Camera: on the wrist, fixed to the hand. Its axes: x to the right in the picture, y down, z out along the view.
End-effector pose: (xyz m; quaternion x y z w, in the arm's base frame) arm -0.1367 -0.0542 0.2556 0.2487 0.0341 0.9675 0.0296
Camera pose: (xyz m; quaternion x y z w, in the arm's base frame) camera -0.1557 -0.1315 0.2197 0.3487 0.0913 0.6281 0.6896
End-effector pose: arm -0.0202 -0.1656 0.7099 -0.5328 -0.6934 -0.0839 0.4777
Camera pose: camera 0.0665 -0.1663 0.6993 0.0127 -0.9378 -0.3330 0.0974
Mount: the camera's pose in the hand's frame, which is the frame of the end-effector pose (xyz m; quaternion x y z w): -0.0063 0.0749 -0.0445 -0.0943 -0.2020 -0.6594 0.7180
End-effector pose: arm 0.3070 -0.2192 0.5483 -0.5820 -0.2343 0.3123 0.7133
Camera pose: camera 0.3207 -0.2446 0.4659 -0.2676 -0.7255 -0.1507 0.6159
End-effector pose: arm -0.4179 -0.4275 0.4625 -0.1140 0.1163 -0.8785 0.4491
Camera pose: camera -0.3708 -0.4605 0.3968 0.3783 -0.0005 0.8929 0.2441
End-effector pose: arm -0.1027 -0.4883 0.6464 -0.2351 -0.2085 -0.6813 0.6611
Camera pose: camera -0.0298 -0.5126 0.6049 0.2313 0.3740 0.8973 0.0389
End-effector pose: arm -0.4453 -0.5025 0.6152 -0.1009 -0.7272 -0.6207 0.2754
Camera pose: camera -0.3912 -0.5282 0.6788 -0.2557 0.5857 0.6754 0.3679
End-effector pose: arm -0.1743 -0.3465 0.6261 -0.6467 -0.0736 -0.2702 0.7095
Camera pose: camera -0.1547 -0.3860 0.5507 -0.5373 -0.5971 -0.5381 0.2554
